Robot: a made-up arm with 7 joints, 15 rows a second.
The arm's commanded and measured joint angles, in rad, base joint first. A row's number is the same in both.
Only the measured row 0 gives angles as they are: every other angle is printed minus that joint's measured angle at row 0.
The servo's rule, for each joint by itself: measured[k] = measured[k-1] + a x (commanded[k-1-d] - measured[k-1]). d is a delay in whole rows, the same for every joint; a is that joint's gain. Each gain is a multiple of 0.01, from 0.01 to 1. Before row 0 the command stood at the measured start. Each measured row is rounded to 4 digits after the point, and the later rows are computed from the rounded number. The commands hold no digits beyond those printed.
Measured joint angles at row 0: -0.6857, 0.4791, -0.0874, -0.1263, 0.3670, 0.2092, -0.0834
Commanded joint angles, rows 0 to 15: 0.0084, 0.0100, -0.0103, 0.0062, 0.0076, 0.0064, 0.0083; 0.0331, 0.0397, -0.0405, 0.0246, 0.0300, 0.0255, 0.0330; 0.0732, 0.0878, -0.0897, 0.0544, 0.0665, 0.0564, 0.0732; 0.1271, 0.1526, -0.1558, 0.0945, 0.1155, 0.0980, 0.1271; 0.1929, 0.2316, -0.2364, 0.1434, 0.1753, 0.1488, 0.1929; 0.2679, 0.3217, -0.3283, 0.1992, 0.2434, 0.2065, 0.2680; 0.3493, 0.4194, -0.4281, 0.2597, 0.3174, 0.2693, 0.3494; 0.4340, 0.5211, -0.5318, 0.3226, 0.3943, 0.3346, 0.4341; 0.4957, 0.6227, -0.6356, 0.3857, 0.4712, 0.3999, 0.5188; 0.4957, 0.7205, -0.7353, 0.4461, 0.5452, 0.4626, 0.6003; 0.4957, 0.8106, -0.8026, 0.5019, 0.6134, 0.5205, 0.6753; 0.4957, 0.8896, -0.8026, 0.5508, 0.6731, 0.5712, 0.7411; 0.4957, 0.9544, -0.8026, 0.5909, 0.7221, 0.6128, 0.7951; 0.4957, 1.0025, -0.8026, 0.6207, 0.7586, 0.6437, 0.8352; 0.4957, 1.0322, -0.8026, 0.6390, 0.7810, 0.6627, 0.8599; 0.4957, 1.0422, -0.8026, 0.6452, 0.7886, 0.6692, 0.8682
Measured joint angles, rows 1 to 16: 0.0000, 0.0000, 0.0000, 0.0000, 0.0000, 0.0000, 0.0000; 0.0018, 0.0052, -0.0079, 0.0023, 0.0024, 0.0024, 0.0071; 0.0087, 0.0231, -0.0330, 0.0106, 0.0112, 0.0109, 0.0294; 0.0229, 0.0567, -0.0767, 0.0268, 0.0289, 0.0277, 0.0671; 0.0458, 0.1066, -0.1376, 0.0518, 0.0566, 0.0537, 0.1187; 0.0782, 0.1716, -0.2137, 0.0857, 0.0946, 0.0889, 0.1825; 0.1199, 0.2497, -0.3019, 0.1277, 0.1422, 0.1324, 0.2560; 0.1704, 0.3379, -0.3991, 0.1765, 0.1983, 0.1831, 0.3363; 0.2284, 0.4332, -0.5013, 0.2306, 0.2610, 0.2392, 0.4204; 0.2872, 0.5317, -0.6047, 0.2880, 0.3283, 0.2987, 0.5050; 0.3331, 0.6299, -0.7053, 0.3465, 0.3977, 0.3593, 0.5870; 0.3689, 0.7239, -0.7802, 0.4040, 0.4667, 0.4189, 0.6629; 0.3968, 0.8101, -0.7974, 0.4583, 0.5327, 0.4753, 0.7302; 0.4186, 0.8851, -0.8014, 0.5074, 0.5933, 0.5262, 0.7860; 0.4356, 0.9461, -0.8023, 0.5493, 0.6462, 0.5697, 0.8283; 0.4488, 0.9909, -0.8025, 0.5825, 0.6893, 0.6041, 0.8555
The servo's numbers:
d 1
a 0.22 0.52 0.77 0.37 0.32 0.37 0.86

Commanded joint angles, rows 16 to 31: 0.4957, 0.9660, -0.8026, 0.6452, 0.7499, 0.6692, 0.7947; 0.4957, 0.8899, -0.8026, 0.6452, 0.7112, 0.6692, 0.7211; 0.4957, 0.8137, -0.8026, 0.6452, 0.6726, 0.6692, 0.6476; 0.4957, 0.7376, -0.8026, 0.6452, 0.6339, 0.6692, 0.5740; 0.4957, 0.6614, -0.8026, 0.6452, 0.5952, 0.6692, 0.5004; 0.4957, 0.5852, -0.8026, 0.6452, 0.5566, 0.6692, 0.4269; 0.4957, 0.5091, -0.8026, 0.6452, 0.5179, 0.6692, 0.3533; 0.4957, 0.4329, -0.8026, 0.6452, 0.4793, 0.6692, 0.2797; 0.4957, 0.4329, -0.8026, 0.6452, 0.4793, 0.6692, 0.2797; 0.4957, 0.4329, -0.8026, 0.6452, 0.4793, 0.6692, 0.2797; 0.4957, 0.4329, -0.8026, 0.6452, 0.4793, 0.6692, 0.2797; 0.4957, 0.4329, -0.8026, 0.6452, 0.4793, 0.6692, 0.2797; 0.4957, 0.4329, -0.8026, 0.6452, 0.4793, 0.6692, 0.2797; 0.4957, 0.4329, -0.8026, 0.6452, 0.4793, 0.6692, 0.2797; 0.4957, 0.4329, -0.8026, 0.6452, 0.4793, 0.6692, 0.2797; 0.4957, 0.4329, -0.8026, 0.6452, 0.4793, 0.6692, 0.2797
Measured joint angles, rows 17 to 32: 0.4591, 1.0176, -0.8026, 0.6057, 0.7211, 0.6282, 0.8664; 0.4672, 0.9908, -0.8026, 0.6203, 0.7303, 0.6434, 0.8047; 0.4735, 0.9383, -0.8026, 0.6295, 0.7242, 0.6529, 0.7328; 0.4784, 0.8735, -0.8026, 0.6353, 0.7077, 0.6589, 0.6595; 0.4822, 0.8028, -0.8026, 0.6390, 0.6841, 0.6627, 0.5860; 0.4852, 0.7293, -0.8026, 0.6413, 0.6557, 0.6651, 0.5124; 0.4875, 0.6544, -0.8026, 0.6427, 0.6240, 0.6666, 0.4389; 0.4893, 0.5788, -0.8026, 0.6436, 0.5900, 0.6676, 0.3653; 0.4907, 0.5029, -0.8026, 0.6442, 0.5546, 0.6682, 0.2917; 0.4918, 0.4665, -0.8026, 0.6446, 0.5305, 0.6686, 0.2814; 0.4927, 0.4490, -0.8026, 0.6448, 0.5141, 0.6688, 0.2799; 0.4934, 0.4406, -0.8026, 0.6449, 0.5030, 0.6689, 0.2797; 0.4939, 0.4366, -0.8026, 0.6450, 0.4954, 0.6690, 0.2797; 0.4943, 0.4347, -0.8026, 0.6451, 0.4902, 0.6691, 0.2797; 0.4946, 0.4338, -0.8026, 0.6451, 0.4867, 0.6691, 0.2797; 0.4948, 0.4333, -0.8026, 0.6451, 0.4843, 0.6691, 0.2797
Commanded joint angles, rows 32 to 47: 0.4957, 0.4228, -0.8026, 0.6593, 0.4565, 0.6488, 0.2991; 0.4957, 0.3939, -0.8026, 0.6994, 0.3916, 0.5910, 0.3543; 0.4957, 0.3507, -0.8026, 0.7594, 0.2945, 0.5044, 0.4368; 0.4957, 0.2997, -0.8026, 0.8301, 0.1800, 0.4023, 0.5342; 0.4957, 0.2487, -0.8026, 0.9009, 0.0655, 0.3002, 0.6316; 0.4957, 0.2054, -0.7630, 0.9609, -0.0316, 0.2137, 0.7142; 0.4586, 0.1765, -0.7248, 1.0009, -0.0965, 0.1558, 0.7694; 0.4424, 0.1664, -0.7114, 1.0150, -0.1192, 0.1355, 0.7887; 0.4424, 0.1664, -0.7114, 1.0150, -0.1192, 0.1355, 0.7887; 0.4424, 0.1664, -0.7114, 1.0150, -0.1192, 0.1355, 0.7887; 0.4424, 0.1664, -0.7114, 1.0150, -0.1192, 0.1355, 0.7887; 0.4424, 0.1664, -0.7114, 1.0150, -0.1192, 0.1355, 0.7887; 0.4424, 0.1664, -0.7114, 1.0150, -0.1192, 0.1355, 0.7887; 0.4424, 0.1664, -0.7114, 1.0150, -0.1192, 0.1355, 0.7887; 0.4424, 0.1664, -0.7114, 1.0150, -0.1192, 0.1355, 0.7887; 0.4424, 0.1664, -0.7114, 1.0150, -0.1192, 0.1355, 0.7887
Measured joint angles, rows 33 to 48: 0.4950, 0.4331, -0.8026, 0.6451, 0.4827, 0.6691, 0.2797; 0.4952, 0.4277, -0.8026, 0.6504, 0.4743, 0.6616, 0.2964; 0.4953, 0.4101, -0.8026, 0.6685, 0.4478, 0.6355, 0.3462; 0.4954, 0.3792, -0.8026, 0.7021, 0.3987, 0.5870, 0.4241; 0.4955, 0.3379, -0.8026, 0.7495, 0.3287, 0.5187, 0.5188; 0.4955, 0.2915, -0.8026, 0.8055, 0.2445, 0.4379, 0.6158; 0.4955, 0.2467, -0.7721, 0.8630, 0.1561, 0.3549, 0.7004; 0.4874, 0.2102, -0.7357, 0.9140, 0.0753, 0.2812, 0.7597; 0.4775, 0.1874, -0.7170, 0.9514, 0.0131, 0.2273, 0.7846; 0.4698, 0.1765, -0.7127, 0.9749, -0.0292, 0.1933, 0.7881; 0.4638, 0.1712, -0.7117, 0.9897, -0.0580, 0.1719, 0.7886; 0.4591, 0.1687, -0.7115, 0.9991, -0.0776, 0.1584, 0.7887; 0.4554, 0.1675, -0.7114, 1.0050, -0.0909, 0.1499, 0.7887; 0.4525, 0.1669, -0.7114, 1.0087, -0.1000, 0.1446, 0.7887; 0.4503, 0.1666, -0.7114, 1.0110, -0.1061, 0.1412, 0.7887; 0.4486, 0.1665, -0.7114, 1.0125, -0.1103, 0.1391, 0.7887
